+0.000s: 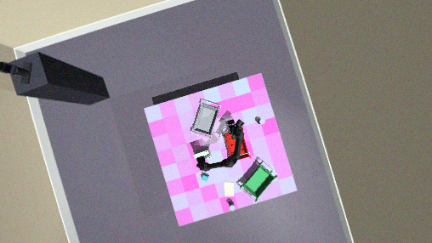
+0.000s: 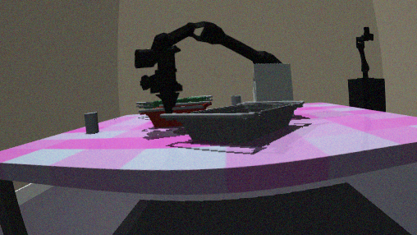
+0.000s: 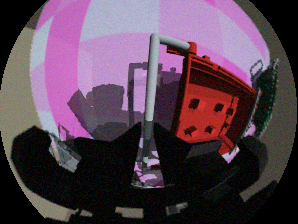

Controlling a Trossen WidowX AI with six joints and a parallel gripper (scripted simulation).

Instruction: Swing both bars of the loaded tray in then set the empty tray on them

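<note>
Now: the grey tray 21 cm behind my gripper tip and 18 cm to the left of it. The rest, counted from my gripper tip: cream slab 24 cm behind, 59 cm to the right, 4 cm below; then cyan block 43 cm behind, 38 cm to the right, 2 cm below.
</note>
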